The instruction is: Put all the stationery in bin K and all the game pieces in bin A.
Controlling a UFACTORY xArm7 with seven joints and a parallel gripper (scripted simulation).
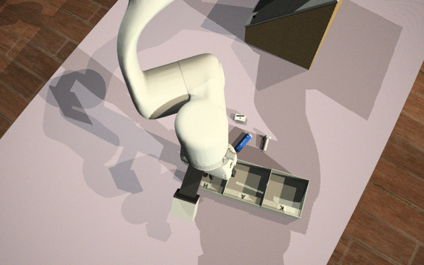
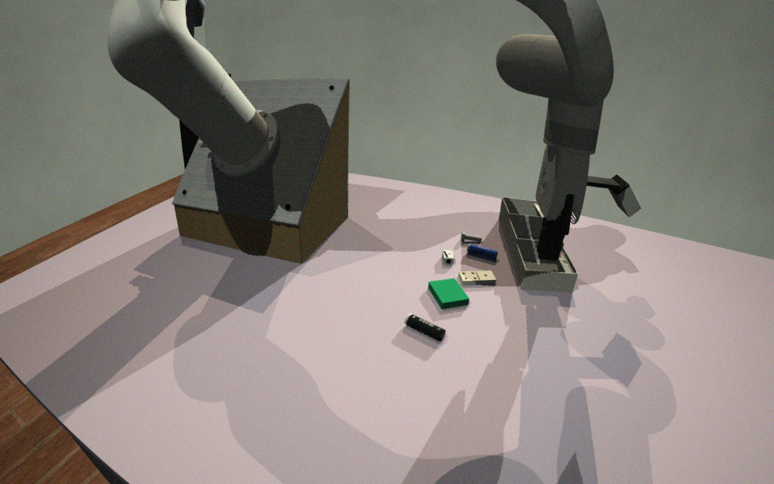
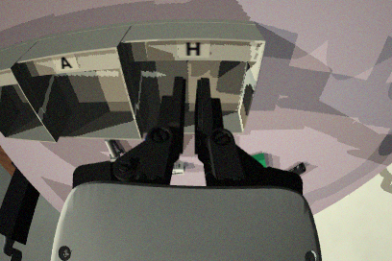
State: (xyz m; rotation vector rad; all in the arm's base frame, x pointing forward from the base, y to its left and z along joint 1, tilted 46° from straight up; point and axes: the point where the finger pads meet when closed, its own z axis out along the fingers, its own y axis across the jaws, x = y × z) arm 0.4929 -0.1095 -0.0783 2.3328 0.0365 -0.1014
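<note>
Now: the three-part bin row 10 mm behind my hand, 80 mm to the left of it and 30 mm below it. Round my hand: domino (110 mm behind, 40 mm to the right, 50 mm below); then blue battery (100 mm behind, 40 mm to the left, 50 mm below); then bolt (130 mm behind, 80 mm to the left, 50 mm below).
</note>
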